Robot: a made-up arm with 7 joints.
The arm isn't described. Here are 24 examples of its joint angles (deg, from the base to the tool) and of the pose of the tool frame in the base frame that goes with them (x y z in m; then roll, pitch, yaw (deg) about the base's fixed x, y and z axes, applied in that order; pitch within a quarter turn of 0, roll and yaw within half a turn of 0).
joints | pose
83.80 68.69 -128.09 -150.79 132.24 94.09 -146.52 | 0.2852 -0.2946 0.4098 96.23 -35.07 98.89
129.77 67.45 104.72 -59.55 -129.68 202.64 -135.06 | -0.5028 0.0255 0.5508 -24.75 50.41 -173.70
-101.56 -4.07 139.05 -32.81 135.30 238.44 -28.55 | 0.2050 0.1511 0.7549 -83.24 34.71 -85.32
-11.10 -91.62 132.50 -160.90 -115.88 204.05 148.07 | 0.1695 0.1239 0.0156 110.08 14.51 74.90
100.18 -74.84 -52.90 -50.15 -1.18 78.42 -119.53 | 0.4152 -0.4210 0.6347 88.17 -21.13 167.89
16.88 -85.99 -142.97 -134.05 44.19 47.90 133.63 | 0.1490 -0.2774 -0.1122 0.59 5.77 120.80
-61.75 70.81 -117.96 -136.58 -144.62 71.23 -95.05 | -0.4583 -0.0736 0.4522 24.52 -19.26 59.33
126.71 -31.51 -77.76 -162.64 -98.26 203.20 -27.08 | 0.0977 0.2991 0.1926 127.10 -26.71 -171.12
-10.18 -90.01 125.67 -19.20 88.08 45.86 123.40 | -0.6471 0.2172 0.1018 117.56 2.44 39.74
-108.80 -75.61 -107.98 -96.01 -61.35 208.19 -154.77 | -0.3494 0.4354 0.2263 77.09 49.27 -124.45
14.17 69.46 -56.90 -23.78 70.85 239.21 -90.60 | 0.5556 0.0020 0.3984 24.01 -18.32 85.94
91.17 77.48 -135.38 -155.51 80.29 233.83 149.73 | 0.1964 -0.1238 0.4808 24.27 40.08 -79.23
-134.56 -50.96 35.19 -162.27 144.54 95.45 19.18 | -0.1177 -0.3759 0.2951 -61.25 43.54 -118.84
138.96 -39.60 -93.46 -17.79 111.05 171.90 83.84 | 0.4515 -0.1855 0.6703 35.38 5.03 68.57
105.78 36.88 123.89 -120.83 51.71 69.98 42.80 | -0.3565 -0.3573 0.4473 -98.43 51.94 -105.83
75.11 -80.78 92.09 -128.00 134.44 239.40 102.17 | -0.3955 0.0665 0.2614 -28.48 56.99 45.64
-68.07 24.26 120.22 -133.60 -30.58 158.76 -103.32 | 0.2971 0.4011 0.3702 141.88 14.31 170.19
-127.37 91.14 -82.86 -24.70 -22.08 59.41 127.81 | -0.5949 -0.3777 0.2126 -67.23 -45.09 -19.17
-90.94 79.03 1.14 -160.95 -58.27 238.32 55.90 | 0.0418 0.0251 -0.0762 -137.62 30.58 -102.46
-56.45 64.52 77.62 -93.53 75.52 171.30 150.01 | 0.5965 -0.0101 0.1969 96.38 -20.98 124.70
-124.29 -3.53 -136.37 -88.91 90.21 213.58 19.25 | 0.0008 0.4758 0.5170 -92.87 20.62 -25.24
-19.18 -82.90 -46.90 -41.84 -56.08 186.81 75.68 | -0.5768 0.0470 0.5375 -39.17 41.14 137.68
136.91 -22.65 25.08 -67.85 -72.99 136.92 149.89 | -0.3175 -0.0510 0.8409 -63.06 3.47 30.86
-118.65 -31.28 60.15 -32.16 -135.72 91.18 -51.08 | 0.3211 0.0855 0.8816 48.33 -41.08 -84.52
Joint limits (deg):
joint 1: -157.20..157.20
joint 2: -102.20..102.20
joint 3: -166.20..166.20
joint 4: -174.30..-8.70
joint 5: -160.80..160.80
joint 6: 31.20..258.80
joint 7: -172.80..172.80
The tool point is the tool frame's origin. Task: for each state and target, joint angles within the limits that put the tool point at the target. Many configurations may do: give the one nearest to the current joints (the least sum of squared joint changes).
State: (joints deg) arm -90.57 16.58 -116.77 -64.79 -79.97 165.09 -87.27
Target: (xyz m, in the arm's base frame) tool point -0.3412 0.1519 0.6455
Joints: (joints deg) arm -91.18 35.60 -144.58 -96.49 -92.80 196.00 -87.27
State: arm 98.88 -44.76 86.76 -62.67 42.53 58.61 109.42
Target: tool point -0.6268 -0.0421 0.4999
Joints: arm 60.25 -50.18 90.40 -70.13 43.47 68.30 109.42
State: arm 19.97 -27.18 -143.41 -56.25 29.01 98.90 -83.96
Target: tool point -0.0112 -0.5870 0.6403
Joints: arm 49.38 -22.55 -124.72 -58.76 28.45 97.78 -83.96
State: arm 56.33 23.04 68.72 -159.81 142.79 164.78 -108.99
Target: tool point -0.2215 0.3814 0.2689
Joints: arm 63.11 -12.47 63.69 -127.30 139.29 177.43 -108.99
